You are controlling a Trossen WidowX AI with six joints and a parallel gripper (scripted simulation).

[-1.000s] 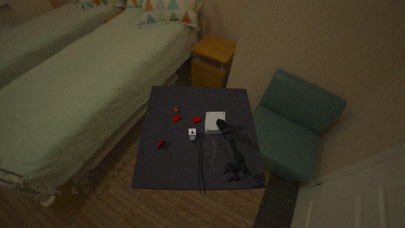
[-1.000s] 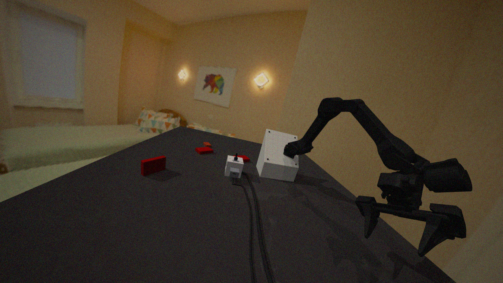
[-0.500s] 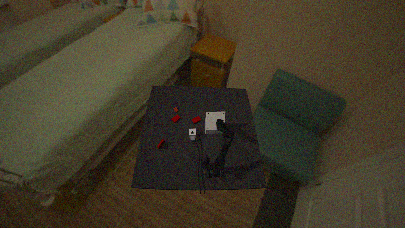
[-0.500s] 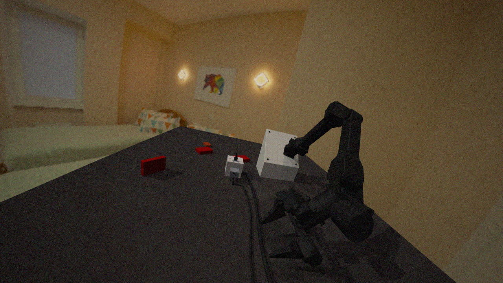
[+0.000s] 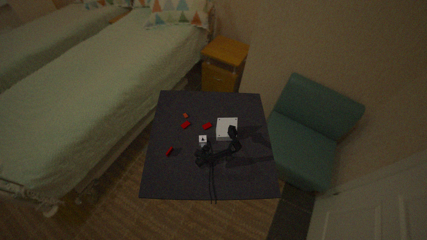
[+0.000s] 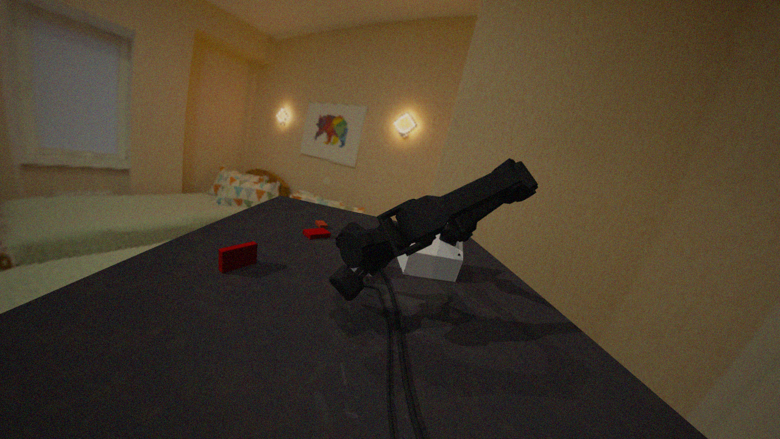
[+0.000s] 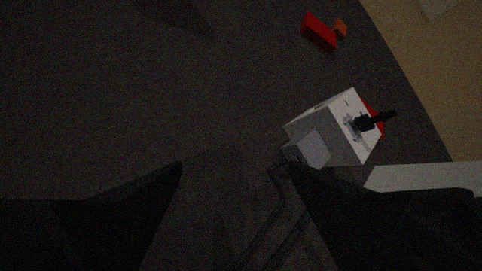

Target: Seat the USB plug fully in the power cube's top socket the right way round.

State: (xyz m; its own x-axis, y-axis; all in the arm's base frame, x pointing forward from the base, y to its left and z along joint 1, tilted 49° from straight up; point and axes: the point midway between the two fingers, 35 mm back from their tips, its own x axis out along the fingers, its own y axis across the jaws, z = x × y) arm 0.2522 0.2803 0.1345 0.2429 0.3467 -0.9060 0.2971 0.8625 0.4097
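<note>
Now: gripper tip 140 mm to the left of the black USB plug, 40 mm below it and 10 mm past it.
</note>
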